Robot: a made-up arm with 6 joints. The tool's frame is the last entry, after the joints. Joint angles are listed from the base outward. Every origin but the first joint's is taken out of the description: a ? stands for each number. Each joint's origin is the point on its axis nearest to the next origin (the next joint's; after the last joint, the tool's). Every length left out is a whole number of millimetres.
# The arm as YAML. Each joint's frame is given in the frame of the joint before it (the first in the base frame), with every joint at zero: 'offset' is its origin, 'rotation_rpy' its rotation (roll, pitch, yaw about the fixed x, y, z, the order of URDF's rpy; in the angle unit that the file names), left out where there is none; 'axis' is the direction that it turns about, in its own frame. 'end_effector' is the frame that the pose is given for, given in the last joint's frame.
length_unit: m
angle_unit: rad
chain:
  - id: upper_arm
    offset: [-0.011, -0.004, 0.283]
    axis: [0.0, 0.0, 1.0]
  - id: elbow
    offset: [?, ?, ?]
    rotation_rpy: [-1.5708, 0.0, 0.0]
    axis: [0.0, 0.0, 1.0]
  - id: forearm
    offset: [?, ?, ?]
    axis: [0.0, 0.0, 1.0]
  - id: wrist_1
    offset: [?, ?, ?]
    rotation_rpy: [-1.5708, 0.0, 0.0]
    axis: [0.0, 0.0, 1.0]
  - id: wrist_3
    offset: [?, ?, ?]
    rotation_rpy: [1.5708, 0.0, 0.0]
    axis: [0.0, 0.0, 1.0]
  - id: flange
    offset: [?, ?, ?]
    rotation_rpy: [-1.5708, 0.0, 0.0]
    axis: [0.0, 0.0, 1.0]
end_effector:
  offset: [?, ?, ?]
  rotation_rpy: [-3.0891, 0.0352, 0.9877]
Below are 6 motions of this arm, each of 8 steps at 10 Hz.
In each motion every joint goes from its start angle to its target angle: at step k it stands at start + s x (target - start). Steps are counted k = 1, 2, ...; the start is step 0. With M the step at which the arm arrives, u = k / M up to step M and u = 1 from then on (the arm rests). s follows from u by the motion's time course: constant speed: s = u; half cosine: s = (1 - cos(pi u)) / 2; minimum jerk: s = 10 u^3 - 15 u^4 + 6 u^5.
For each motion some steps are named. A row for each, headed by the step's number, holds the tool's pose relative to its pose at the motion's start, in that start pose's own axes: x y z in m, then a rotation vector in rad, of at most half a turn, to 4 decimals.
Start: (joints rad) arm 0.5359 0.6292 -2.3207 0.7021 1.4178 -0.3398
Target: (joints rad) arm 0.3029 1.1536 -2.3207 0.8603 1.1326 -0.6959
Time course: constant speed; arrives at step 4
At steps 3, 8:
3: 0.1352 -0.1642 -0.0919 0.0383 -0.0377 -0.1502
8: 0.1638 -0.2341 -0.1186 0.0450 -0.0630 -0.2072

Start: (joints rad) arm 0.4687 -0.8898 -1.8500 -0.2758 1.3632 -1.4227
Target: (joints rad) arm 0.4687 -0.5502 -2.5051 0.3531 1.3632 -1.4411
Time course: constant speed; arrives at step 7
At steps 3, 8:
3: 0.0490 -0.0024 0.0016 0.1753 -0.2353 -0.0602
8: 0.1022 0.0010 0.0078 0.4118 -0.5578 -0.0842

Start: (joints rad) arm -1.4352 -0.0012 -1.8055 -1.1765 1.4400 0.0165
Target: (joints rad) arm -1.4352 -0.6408 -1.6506 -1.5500 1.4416 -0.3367
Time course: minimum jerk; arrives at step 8
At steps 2, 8:
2: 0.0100 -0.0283 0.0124 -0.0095 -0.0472 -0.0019
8: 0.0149 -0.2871 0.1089 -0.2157 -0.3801 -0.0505

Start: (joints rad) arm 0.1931 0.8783 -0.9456 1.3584 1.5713 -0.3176
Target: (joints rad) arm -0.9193 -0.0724 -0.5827 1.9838 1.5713 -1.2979
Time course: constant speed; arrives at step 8
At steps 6, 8:
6: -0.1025 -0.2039 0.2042 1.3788 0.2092 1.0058
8: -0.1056 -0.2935 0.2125 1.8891 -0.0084 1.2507

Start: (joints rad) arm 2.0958 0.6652 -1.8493 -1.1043 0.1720 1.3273
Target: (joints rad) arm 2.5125 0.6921 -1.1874 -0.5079 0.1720 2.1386
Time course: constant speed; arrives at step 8
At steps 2, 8:
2: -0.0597 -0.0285 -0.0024 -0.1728 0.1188 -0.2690
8: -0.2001 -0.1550 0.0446 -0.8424 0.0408 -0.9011

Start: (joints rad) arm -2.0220 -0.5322 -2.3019 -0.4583 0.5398 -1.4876
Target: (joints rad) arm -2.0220 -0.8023 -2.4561 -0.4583 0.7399 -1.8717
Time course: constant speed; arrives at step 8
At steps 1, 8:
1: 0.0055 -0.0153 0.0182 -0.0273 -0.0076 0.0371
8: 0.0278 -0.1055 0.1628 -0.2218 -0.0292 0.2807

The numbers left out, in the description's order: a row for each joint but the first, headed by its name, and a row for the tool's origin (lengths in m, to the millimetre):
elbow: -0.025 -0.036 0.0
forearm: 0.062 -0.312 0.0
wrist_1: 0.03 0.207 0.0
wrist_3: 0.004 0.019 0.0
flange: 0.06 0.096 0.0
tool: 0.007 -0.018 0.0

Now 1 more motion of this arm.
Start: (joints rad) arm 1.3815 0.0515 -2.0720 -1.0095 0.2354 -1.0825
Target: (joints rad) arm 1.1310 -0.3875 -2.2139 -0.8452 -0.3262 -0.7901
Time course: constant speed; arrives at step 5
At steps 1, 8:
1: 0.0170 -0.0515 0.0425 -0.1298 -0.1352 -0.0768
8: 0.0959 -0.1737 0.2788 -0.5560 -0.7831 -0.1710

